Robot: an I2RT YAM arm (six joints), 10 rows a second.
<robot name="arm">
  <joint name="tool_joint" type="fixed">
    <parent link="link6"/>
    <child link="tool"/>
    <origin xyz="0 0 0" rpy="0 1.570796 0"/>
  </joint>
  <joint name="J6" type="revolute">
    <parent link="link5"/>
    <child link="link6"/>
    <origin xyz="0.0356 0 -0.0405" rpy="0 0 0"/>
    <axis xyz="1 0 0"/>
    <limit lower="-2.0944" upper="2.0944"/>
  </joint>
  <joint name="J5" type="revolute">
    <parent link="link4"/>
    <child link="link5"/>
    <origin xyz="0.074 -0.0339 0.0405" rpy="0 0 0"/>
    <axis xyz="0 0 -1"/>
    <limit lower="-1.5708" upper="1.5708"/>
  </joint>
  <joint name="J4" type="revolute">
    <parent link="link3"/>
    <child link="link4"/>
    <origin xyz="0.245 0.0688 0.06" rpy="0 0 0"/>
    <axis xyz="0 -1 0"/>
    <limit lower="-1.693" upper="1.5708"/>
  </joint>
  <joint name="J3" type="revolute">
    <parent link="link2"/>
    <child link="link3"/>
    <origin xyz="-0.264 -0.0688 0" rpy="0 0 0"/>
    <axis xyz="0 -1 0"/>
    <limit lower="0" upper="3.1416"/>
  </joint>
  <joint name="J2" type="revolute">
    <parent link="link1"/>
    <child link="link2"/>
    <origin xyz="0.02 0.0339 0.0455" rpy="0 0 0"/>
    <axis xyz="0 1 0"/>
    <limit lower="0" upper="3.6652"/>
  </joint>
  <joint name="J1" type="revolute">
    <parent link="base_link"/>
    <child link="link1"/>
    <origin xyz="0 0 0.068" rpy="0 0 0"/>
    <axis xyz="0 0 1"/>
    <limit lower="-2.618" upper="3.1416"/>
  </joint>
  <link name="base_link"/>
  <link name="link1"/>
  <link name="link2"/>
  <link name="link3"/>
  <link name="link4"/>
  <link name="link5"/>
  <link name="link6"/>
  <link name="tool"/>
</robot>
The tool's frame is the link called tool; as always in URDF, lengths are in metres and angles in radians.
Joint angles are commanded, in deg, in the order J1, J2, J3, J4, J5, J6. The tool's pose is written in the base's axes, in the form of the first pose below.
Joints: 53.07 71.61 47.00 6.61 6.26 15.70
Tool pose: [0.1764 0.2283 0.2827 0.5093 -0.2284 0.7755 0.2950]
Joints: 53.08 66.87 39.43 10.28 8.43 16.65
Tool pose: [0.1638 0.2093 0.2644 0.5196 -0.2094 0.7759 0.2899]
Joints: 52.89 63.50 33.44 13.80 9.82 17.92
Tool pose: [0.1551 0.1949 0.2484 0.5269 -0.1905 0.7757 0.2905]
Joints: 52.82 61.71 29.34 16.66 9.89 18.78
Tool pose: [0.1493 0.1867 0.2359 0.5281 -0.1827 0.7746 0.2962]
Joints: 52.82 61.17 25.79 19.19 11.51 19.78
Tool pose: [0.1457 0.1804 0.2215 0.5290 -0.1685 0.7799 0.2891]
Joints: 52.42 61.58 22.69 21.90 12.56 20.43
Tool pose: [0.1444 0.1750 0.2068 0.5280 -0.1576 0.7860 0.2804]
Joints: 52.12 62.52 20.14 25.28 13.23 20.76
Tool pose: [0.1436 0.1714 0.1949 0.5298 -0.1501 0.7878 0.2760]
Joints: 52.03 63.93 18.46 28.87 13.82 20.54
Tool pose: [0.1437 0.1703 0.1870 0.5353 -0.1468 0.7856 0.2734]
